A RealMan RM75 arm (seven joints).
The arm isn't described. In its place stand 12 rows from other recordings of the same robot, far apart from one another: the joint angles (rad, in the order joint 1, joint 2, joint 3, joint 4, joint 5, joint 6, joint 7), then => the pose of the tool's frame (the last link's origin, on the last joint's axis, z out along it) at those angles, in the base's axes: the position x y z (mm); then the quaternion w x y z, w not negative.
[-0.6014 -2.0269 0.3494 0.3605 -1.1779 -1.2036 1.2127] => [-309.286, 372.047, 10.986, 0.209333, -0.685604, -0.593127, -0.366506]
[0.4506 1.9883 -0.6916 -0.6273 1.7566 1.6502 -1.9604] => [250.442, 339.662, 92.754, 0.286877, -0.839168, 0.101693, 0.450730]
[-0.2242 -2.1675 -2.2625 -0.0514 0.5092 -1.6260 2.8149] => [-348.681, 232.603, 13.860, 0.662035, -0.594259, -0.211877, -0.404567]
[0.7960 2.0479 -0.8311 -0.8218 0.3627 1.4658 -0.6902] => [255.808, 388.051, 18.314, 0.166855, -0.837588, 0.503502, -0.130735]
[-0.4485 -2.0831 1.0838 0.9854 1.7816 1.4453 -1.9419] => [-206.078, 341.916, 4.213, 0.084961, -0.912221, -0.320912, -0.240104]
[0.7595 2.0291 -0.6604 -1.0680 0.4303 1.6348 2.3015] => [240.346, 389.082, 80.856, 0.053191, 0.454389, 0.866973, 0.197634]
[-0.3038 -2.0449 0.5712 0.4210 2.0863 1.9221 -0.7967] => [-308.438, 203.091, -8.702, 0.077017, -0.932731, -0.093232, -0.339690]
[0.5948 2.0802 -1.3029 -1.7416 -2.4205 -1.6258 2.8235] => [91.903, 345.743, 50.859, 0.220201, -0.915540, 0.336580, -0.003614]
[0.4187 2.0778 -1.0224 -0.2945 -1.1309 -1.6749 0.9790] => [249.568, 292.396, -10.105, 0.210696, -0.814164, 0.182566, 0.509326]
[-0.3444 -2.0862 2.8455 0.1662 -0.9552 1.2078 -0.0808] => [-324.439, 265.211, -78.126, 0.475655, -0.828338, -0.165041, -0.245703]
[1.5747 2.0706 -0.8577 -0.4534 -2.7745 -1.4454 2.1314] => [-20.097, 430.917, -53.940, 0.056241, -0.979669, 0.076411, -0.176766]
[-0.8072 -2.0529 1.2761 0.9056 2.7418 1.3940 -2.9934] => [-217.753, 395.320, -13.040, 0.239317, -0.773311, -0.556045, 0.188500]
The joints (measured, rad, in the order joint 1, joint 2, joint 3, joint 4, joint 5, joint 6, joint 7), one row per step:
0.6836, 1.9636, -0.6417, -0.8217, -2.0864, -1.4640, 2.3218
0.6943, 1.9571, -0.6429, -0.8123, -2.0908, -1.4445, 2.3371
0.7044, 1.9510, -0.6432, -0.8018, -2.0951, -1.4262, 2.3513
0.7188, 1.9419, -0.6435, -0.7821, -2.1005, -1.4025, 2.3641
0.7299, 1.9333, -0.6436, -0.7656, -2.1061, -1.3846, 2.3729
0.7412, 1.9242, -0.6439, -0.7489, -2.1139, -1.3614, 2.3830
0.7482, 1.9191, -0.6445, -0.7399, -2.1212, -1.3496, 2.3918
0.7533, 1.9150, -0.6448, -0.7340, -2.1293, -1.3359, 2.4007
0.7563, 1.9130, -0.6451, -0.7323, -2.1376, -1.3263, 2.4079
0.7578, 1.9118, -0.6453, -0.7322, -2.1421, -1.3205, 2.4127
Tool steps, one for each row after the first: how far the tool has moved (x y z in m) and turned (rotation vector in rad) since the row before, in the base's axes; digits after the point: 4 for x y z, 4 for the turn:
-0.0009, 0.0046, 0.0016, 0.0086, -0.0024, -0.0159
-0.0006, 0.0042, 0.0013, 0.0077, -0.0010, -0.0159
-0.0005, 0.0054, 0.0011, 0.0082, -0.0020, -0.0179
0.0000, 0.0041, 0.0012, 0.0061, -0.0038, -0.0138
0.0006, 0.0047, 0.0017, 0.0100, -0.0068, -0.0172
0.0003, 0.0025, 0.0007, 0.0030, -0.0048, -0.0114
0.0008, 0.0024, 0.0011, 0.0062, -0.0064, -0.0125
0.0007, 0.0015, 0.0007, 0.0044, -0.0068, -0.0093
0.0004, 0.0009, 0.0007, 0.0034, -0.0038, -0.0056

